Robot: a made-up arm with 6 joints. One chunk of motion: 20 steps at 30 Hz.
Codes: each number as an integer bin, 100 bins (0 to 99) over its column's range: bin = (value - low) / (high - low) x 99, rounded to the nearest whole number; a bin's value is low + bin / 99 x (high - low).
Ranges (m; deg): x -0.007..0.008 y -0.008..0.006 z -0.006..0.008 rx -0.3..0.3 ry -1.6..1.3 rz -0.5..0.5
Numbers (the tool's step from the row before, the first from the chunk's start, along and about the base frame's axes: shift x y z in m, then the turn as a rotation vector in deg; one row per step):
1: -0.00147 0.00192 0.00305 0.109 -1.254 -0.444
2: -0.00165 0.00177 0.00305 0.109 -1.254 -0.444
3: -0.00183 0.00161 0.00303 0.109 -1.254 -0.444
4: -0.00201 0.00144 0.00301 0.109 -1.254 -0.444
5: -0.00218 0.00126 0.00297 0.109 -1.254 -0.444
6: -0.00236 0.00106 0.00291 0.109 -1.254 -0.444
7: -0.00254 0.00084 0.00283 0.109 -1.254 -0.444
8: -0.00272 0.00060 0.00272 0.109 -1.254 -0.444
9: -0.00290 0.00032 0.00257 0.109 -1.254 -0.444
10: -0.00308 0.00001 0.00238 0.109 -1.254 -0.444
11: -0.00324 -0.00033 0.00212 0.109 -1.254 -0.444
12: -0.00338 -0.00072 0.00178 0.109 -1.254 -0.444
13: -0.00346 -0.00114 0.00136 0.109 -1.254 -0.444
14: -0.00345 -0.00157 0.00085 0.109 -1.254 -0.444
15: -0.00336 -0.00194 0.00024 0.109 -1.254 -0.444
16: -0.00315 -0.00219 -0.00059 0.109 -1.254 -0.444
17: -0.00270 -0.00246 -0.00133 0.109 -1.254 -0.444
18: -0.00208 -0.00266 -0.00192 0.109 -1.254 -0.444
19: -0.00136 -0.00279 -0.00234 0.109 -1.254 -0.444
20: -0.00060 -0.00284 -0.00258 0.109 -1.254 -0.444
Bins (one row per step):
1: 36 70 64 67 12 6
2: 35 69 64 67 12 6
3: 34 68 64 67 12 6
4: 33 67 64 67 12 6
5: 32 65 63 67 12 6
6: 31 64 63 67 12 6
7: 29 63 62 67 12 6
8: 28 61 62 67 12 6
9: 27 59 61 67 12 6
10: 26 57 59 67 12 6
11: 25 54 57 67 12 6
12: 24 51 55 67 12 6
13: 23 49 52 67 12 6
14: 23 45 48 67 12 6
15: 24 43 44 67 12 6
16: 25 41 38 67 12 6
17: 28 39 33 67 12 6
18: 32 38 29 67 12 6
19: 37 37 26 67 12 6
20: 42 36 24 67 12 6

